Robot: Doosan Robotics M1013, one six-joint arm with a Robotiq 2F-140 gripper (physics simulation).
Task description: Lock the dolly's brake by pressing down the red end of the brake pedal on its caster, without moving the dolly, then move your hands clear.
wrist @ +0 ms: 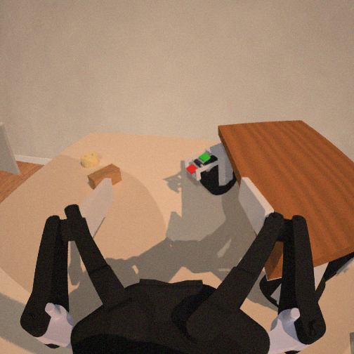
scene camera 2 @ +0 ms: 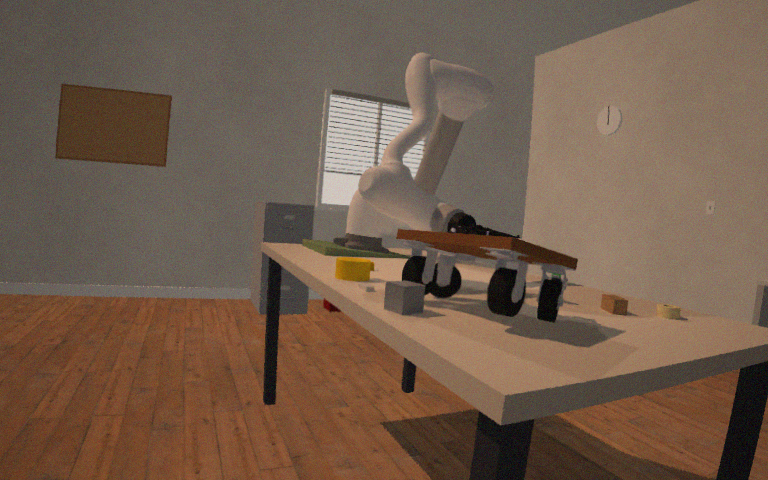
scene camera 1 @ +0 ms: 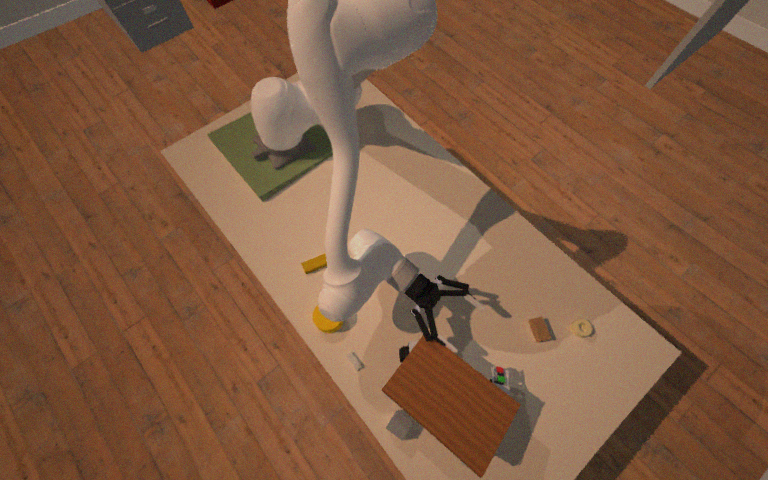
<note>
In view: the gripper (scene camera 1: pixel 470 330), a yellow disc (scene camera 2: pixel 347 268), a grey cube (scene camera 2: pixel 405 297) and a dolly (scene camera 1: pixel 469 414).
The dolly also shows in the wrist view (wrist: pixel 296 169) and in scene camera 2 (scene camera 2: pixel 506 291). The gripper also shows in the wrist view (wrist: pixel 175 188) and in scene camera 2 (scene camera 2: pixel 518 250). The wrist view misses the yellow disc: it is out of frame. The wrist view misses the grey cube, which is hidden by the dolly.
</note>
